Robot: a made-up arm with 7 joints. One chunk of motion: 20 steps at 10 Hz.
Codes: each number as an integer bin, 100 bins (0 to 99) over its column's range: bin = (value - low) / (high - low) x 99, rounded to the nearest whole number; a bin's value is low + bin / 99 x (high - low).
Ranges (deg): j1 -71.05..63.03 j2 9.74..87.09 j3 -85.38..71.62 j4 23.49..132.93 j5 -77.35..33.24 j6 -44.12..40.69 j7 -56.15..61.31
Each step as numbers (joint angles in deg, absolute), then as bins.
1 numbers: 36.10 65.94 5.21 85.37 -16.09 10.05 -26.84
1 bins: 79 72 57 56 55 63 25
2 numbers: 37.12 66.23 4.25 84.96 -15.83 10.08 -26.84
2 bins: 80 72 57 56 55 63 25
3 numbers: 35.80 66.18 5.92 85.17 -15.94 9.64 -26.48
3 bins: 79 72 58 56 55 63 25
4 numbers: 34.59 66.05 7.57 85.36 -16.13 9.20 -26.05
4 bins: 78 72 59 56 55 62 25
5 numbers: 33.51 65.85 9.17 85.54 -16.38 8.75 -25.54
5 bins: 77 72 60 56 55 62 26
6 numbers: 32.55 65.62 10.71 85.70 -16.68 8.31 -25.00
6 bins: 76 72 61 56 54 61 26
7 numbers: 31.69 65.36 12.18 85.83 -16.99 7.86 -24.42
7 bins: 76 71 62 56 54 61 27
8 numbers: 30.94 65.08 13.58 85.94 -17.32 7.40 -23.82
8 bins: 75 71 62 56 54 60 27
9 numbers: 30.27 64.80 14.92 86.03 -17.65 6.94 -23.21
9 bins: 75 70 63 57 53 60 28
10 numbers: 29.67 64.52 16.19 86.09 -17.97 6.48 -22.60
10 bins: 74 70 64 57 53 59 28
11 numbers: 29.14 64.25 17.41 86.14 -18.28 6.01 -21.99
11 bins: 74 70 65 57 53 59 29
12 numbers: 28.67 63.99 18.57 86.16 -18.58 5.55 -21.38
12 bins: 74 69 66 57 53 58 29
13 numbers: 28.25 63.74 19.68 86.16 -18.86 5.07 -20.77
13 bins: 73 69 66 57 52 57 30
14 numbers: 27.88 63.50 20.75 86.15 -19.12 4.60 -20.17
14 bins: 73 69 67 57 52 57 30
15 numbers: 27.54 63.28 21.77 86.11 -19.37 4.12 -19.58
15 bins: 73 69 68 57 52 56 31
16 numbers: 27.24 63.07 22.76 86.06 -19.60 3.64 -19.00
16 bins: 73 68 68 57 52 56 31
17 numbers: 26.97 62.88 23.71 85.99 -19.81 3.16 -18.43
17 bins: 72 68 69 57 52 55 32
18 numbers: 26.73 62.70 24.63 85.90 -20.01 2.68 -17.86
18 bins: 72 68 69 56 51 55 32
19 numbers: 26.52 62.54 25.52 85.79 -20.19 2.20 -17.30
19 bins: 72 68 70 56 51 54 33
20 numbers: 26.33 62.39 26.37 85.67 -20.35 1.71 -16.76
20 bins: 72 67 70 56 51 53 33
